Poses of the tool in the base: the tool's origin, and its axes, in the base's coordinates. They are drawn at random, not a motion.
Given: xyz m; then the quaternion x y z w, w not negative.
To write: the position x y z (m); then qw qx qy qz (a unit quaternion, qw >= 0). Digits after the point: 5 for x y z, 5 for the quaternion.
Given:
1: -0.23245, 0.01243, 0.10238, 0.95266, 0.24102, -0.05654, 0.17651
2: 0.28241, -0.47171, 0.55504, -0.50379, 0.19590, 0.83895, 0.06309
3: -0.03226, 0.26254, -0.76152, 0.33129, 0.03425, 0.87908, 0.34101
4: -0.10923, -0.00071, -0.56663, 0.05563, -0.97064, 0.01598, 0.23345
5: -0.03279, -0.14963, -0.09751, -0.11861, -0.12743, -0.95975, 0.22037
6: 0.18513, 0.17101, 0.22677, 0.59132, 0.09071, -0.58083, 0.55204
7: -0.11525, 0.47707, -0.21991, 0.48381, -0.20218, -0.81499, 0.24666
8: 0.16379, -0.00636, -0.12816, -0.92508, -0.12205, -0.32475, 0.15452
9: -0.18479, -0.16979, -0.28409, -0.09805, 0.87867, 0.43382, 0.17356
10: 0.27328, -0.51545, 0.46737, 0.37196, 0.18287, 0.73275, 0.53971
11: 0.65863, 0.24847, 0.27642, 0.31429, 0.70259, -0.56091, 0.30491
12: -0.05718, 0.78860, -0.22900, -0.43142, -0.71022, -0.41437, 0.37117
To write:
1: -0.23245, 0.01243, 0.10238, 0.17651, 0.95266, 0.24102, -0.05654
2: 0.28241, -0.47171, 0.55504, 0.06309, -0.50379, 0.19590, 0.83895
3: -0.03226, 0.26254, -0.76152, 0.34101, 0.33129, 0.03425, 0.87908
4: -0.10923, -0.00071, -0.56663, 0.23345, 0.05563, -0.97064, 0.01598
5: -0.03279, -0.14963, -0.09751, 0.22037, -0.11861, -0.12743, -0.95975
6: 0.18513, 0.17101, 0.22677, 0.55204, 0.59132, 0.09071, -0.58083
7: -0.11525, 0.47707, -0.21991, 0.24666, 0.48381, -0.20218, -0.81499
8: 0.16379, -0.00636, -0.12816, 0.15452, -0.92508, -0.12205, -0.32475
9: -0.18479, -0.16979, -0.28409, 0.17356, -0.09805, 0.87867, 0.43382
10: 0.27328, -0.51545, 0.46737, 0.53971, 0.37196, 0.18287, 0.73275
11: 0.65863, 0.24847, 0.27642, 0.30491, 0.31429, 0.70259, -0.56091
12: -0.05718, 0.78860, -0.22900, 0.37117, -0.43142, -0.71022, -0.41437
